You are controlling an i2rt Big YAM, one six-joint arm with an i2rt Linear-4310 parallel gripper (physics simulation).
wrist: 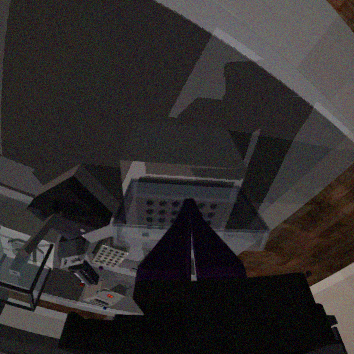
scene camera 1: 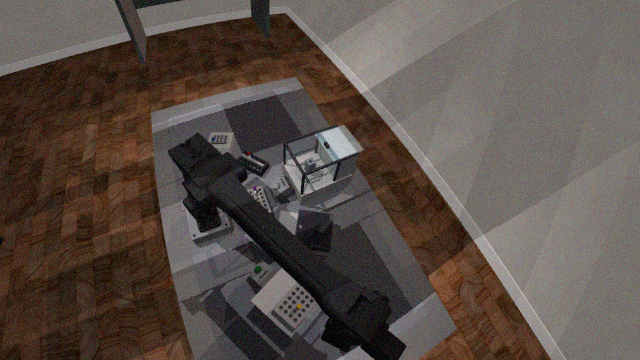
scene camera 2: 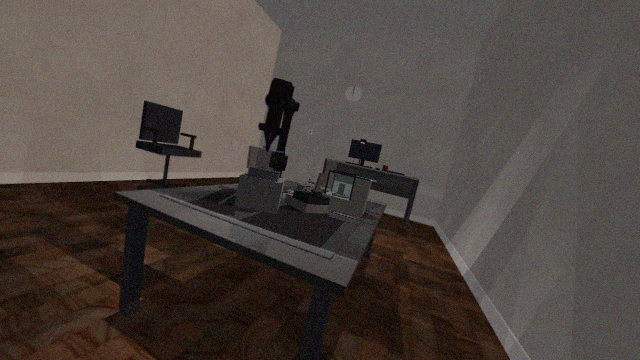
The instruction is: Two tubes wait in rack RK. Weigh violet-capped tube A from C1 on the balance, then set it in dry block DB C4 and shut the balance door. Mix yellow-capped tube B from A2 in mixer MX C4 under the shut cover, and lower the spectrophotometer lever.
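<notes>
My gripper (wrist: 189,203) (scene camera 2: 268,145) is shut and empty, pointing down above the mixer MX (scene camera 1: 271,291) (wrist: 140,197) (scene camera 2: 257,194) at the near end of the table. A yellow-capped tube (scene camera 1: 298,306) stands in one of the mixer's holes. A clear cover (wrist: 246,232) shows around the mixer's top. In the wrist view my fingers hide that tube. The white rack (scene camera 1: 264,201) (wrist: 109,256) sits mid-table with a violet cap (scene camera 1: 253,188) at its far end. The glass-cased balance (scene camera 1: 340,143) (wrist: 49,261) (scene camera 2: 348,190) stands to the right of the rack.
The dark spectrophotometer box (scene camera 1: 313,226) (wrist: 70,204) stands between balance and mixer. A black block with red marks (scene camera 1: 253,163), a keypad (scene camera 1: 220,138) and a green button (scene camera 1: 257,268) also lie on the table. My arm's base (scene camera 1: 208,223) is on the left. A chair (scene camera 2: 163,134) and a desk (scene camera 2: 380,176) stand behind the table.
</notes>
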